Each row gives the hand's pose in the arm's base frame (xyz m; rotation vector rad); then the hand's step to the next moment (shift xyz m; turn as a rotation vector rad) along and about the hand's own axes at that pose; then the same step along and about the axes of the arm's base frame.
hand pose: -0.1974 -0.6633 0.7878 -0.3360 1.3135 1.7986
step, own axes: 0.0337 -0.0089 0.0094 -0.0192 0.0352 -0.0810
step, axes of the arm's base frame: -0.0108 0.0250 -0.0237 -0.0364 -0.0827 0.0019
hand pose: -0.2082 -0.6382 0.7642 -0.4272 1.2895 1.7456
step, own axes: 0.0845 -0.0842 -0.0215 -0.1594 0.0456 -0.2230
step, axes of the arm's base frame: 0.0181 0.0237 -0.1175 -0.0011 -0.2731 0.0512
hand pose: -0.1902 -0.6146 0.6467 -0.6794 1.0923 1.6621
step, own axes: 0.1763 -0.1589 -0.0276 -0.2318 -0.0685 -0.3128
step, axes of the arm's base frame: 0.0853 0.0666 -0.2130 0.1252 -0.3735 0.0335
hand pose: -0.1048 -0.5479 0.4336 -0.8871 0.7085 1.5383
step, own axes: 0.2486 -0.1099 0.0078 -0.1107 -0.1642 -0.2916
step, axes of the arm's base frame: 0.0957 0.1546 -0.2022 0.2109 -0.2772 -0.0541
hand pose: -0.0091 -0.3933 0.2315 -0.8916 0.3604 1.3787
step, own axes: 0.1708 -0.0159 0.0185 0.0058 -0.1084 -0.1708
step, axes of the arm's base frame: 0.0445 0.1320 -0.1018 0.1493 -0.1130 -0.0768
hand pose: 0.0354 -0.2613 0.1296 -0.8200 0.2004 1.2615
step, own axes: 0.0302 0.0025 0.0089 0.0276 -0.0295 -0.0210
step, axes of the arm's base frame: 0.0051 0.0289 -0.0116 0.0417 0.0055 -0.0174
